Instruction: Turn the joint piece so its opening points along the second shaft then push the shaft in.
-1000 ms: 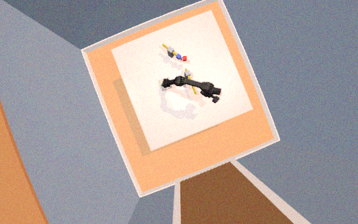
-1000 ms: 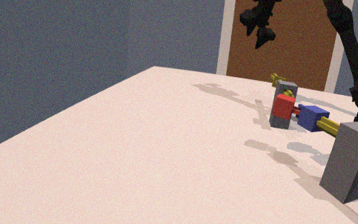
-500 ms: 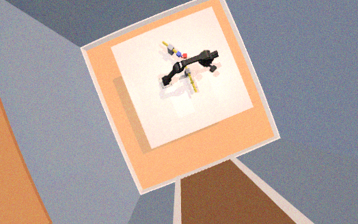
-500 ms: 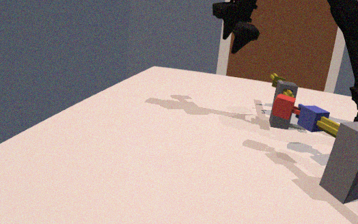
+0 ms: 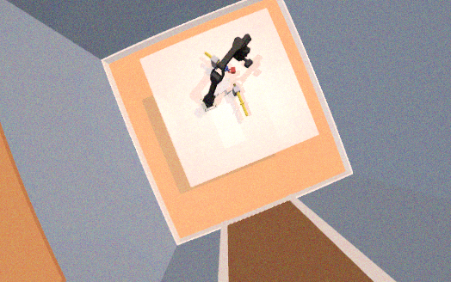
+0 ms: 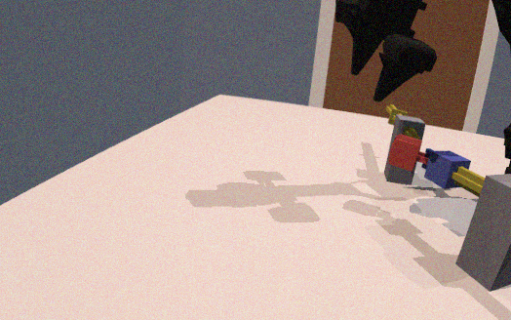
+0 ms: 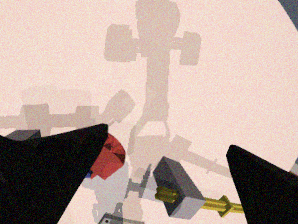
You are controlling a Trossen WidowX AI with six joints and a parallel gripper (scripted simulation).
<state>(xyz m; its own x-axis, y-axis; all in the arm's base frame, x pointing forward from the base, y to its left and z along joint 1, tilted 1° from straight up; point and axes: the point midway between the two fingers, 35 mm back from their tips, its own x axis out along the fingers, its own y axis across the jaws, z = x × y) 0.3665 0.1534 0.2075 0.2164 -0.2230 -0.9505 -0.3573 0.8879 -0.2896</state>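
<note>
Right now the red square joint piece is 8 cm behind my gripper tip, 2 cm to the left of it and 8 cm below it.
</note>
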